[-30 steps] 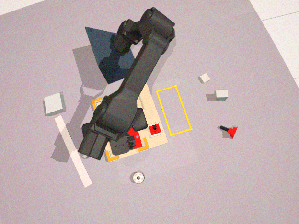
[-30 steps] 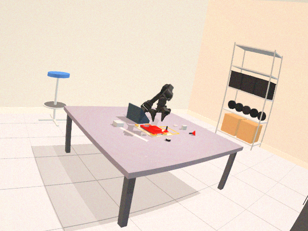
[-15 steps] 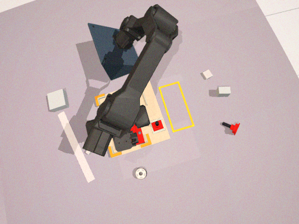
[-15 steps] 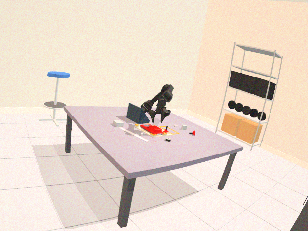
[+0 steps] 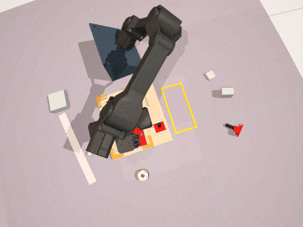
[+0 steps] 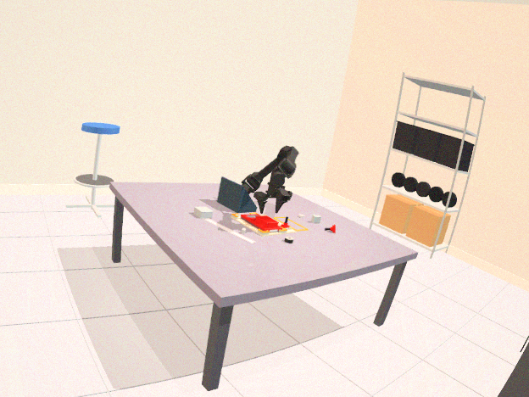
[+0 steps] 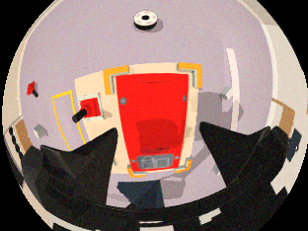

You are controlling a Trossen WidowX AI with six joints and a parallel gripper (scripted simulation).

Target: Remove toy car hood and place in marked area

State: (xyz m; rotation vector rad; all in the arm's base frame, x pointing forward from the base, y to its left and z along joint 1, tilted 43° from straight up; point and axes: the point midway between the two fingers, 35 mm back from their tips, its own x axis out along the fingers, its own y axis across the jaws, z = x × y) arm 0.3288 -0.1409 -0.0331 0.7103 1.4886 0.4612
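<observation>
The hood is 4 cm below my gripper tip. From my gripper tip the other things lie so: white strip (4 cm behind, 20 cm to the right, 8 cm below).
</observation>
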